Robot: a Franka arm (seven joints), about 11 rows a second.
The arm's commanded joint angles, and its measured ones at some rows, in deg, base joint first. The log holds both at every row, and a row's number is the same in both.
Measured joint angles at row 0:
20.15 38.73 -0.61 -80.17 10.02 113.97 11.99
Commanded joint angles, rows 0 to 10:
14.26 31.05 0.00 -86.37 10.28 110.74 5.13
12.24 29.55 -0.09 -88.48 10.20 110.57 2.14
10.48 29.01 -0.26 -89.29 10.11 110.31 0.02
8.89 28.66 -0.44 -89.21 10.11 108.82 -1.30
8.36 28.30 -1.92 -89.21 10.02 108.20 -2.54
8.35 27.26 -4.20 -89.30 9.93 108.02 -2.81
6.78 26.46 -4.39 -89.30 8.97 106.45 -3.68
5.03 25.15 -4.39 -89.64 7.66 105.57 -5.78
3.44 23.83 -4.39 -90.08 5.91 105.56 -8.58
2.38 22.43 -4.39 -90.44 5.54 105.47 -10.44
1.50 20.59 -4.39 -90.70 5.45 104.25 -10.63
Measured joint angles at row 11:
3.73 26.29 -5.10 -87.14 6.82 105.49 -8.39
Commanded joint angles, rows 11 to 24:
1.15 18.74 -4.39 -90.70 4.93 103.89 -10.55
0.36 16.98 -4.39 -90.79 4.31 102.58 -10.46
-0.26 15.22 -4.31 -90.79 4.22 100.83 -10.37
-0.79 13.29 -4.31 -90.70 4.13 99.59 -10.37
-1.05 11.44 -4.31 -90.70 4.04 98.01 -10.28
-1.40 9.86 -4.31 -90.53 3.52 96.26 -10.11
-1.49 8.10 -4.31 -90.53 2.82 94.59 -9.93
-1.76 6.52 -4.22 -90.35 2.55 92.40 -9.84
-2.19 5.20 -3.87 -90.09 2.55 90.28 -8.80
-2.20 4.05 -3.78 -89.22 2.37 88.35 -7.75
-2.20 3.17 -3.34 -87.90 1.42 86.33 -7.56
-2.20 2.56 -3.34 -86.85 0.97 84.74 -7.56
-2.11 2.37 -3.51 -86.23 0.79 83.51 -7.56
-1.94 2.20 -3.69 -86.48 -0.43 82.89 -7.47
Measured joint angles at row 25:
-0.99 3.14 -4.67 -86.79 1.88 84.98 -8.55
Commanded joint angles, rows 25 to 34:
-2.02 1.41 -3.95 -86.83 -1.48 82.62 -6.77
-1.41 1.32 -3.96 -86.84 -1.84 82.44 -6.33
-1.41 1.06 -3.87 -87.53 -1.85 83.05 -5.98
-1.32 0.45 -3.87 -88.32 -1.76 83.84 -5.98
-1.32 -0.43 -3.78 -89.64 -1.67 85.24 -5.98
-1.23 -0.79 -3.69 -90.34 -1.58 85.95 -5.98
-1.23 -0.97 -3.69 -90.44 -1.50 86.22 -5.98
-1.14 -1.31 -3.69 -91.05 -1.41 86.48 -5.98
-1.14 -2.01 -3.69 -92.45 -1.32 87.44 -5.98
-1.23 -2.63 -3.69 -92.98 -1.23 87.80 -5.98
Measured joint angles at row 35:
-1.00 0.86 -4.23 -88.83 -0.66 85.81 -7.07
